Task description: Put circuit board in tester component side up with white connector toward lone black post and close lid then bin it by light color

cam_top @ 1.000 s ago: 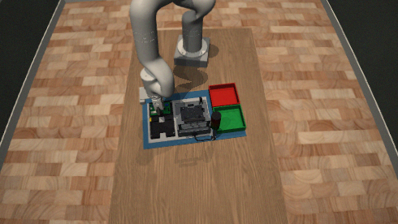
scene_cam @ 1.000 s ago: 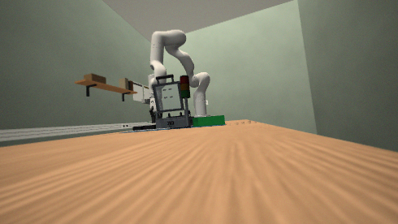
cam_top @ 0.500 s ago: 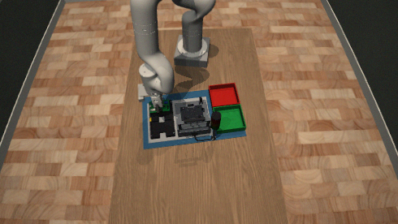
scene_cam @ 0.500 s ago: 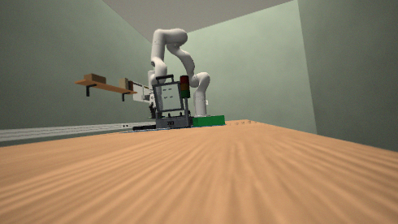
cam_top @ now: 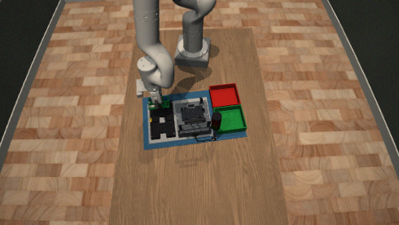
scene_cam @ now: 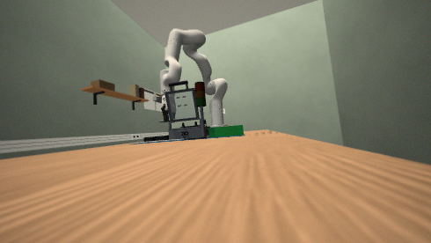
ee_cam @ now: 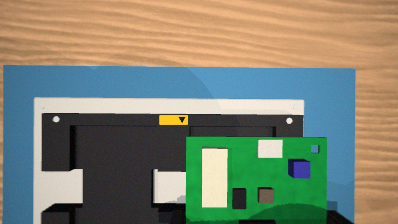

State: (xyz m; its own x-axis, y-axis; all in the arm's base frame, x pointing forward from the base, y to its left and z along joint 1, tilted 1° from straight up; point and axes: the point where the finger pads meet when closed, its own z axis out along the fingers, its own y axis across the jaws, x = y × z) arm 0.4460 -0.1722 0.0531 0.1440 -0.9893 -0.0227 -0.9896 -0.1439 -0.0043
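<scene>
My hand is right at the green circuit board. Also, from my hand: dark nest: 180 mm to the left, 50 mm below, 40 mm ahead; tester lid: 200 mm to the left, 160 mm ahead, 60 mm above; red bin: 360 mm to the left, 110 mm below, 100 mm behind.
</scene>
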